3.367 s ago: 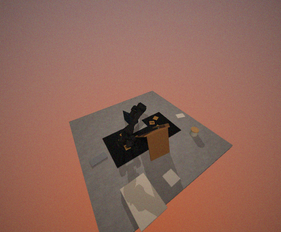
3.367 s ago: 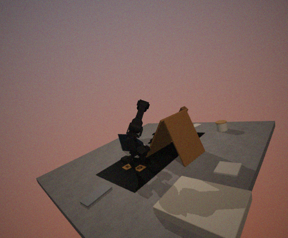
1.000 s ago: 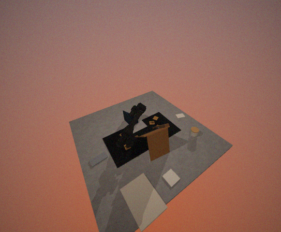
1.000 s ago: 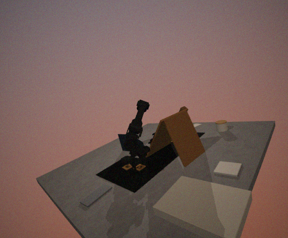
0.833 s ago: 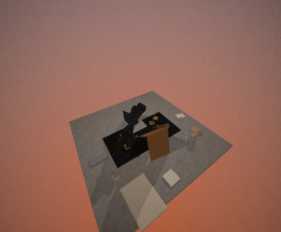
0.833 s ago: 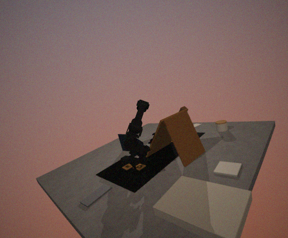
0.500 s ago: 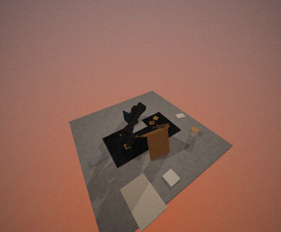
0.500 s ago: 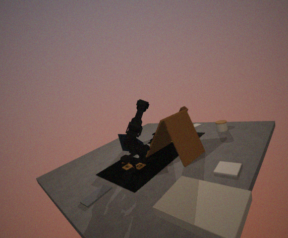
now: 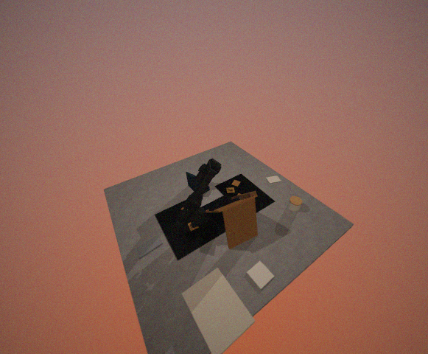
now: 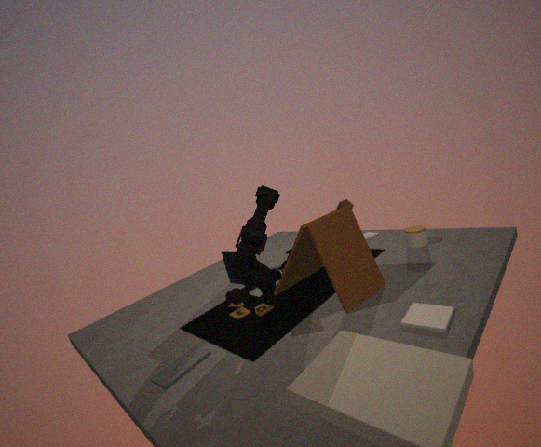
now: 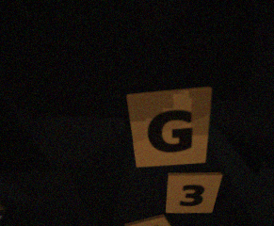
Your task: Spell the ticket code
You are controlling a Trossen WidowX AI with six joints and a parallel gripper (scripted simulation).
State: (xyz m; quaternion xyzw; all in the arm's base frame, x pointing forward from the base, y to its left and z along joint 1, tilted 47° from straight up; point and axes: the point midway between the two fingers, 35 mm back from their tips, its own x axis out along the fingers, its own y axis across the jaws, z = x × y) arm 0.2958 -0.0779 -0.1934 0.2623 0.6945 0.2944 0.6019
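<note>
Right now the white ticket is 240 mm to the left of my gripper tip, 60 mm above it and 10 mm behind it. Also, from my gripper tip: black mat (210 mm to the left, 100 mm behind, 20 mm below); then flat grey plate (280 mm to the right, 20 mm below, 20 mm behind); then large white slab (450 mm ahead, 90 mm to the right, 10 mm below).
</note>
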